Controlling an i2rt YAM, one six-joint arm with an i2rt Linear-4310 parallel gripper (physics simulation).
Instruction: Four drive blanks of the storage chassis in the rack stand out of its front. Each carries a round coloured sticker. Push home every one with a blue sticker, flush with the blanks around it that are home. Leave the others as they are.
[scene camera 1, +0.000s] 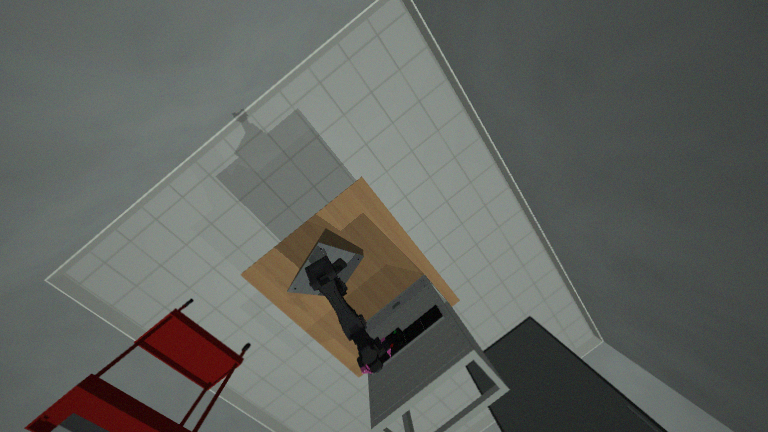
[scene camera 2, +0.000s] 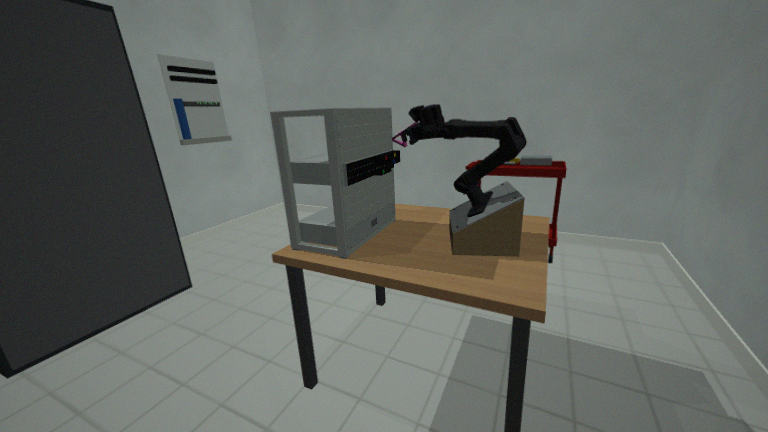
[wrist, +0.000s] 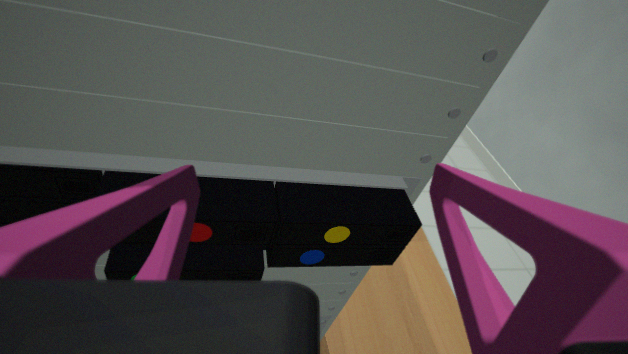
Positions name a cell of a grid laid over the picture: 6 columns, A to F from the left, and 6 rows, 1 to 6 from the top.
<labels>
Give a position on a grey rack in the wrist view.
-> C3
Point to a grey rack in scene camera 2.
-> C2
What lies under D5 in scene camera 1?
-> A grey rack.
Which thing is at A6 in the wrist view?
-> My gripper.
</labels>
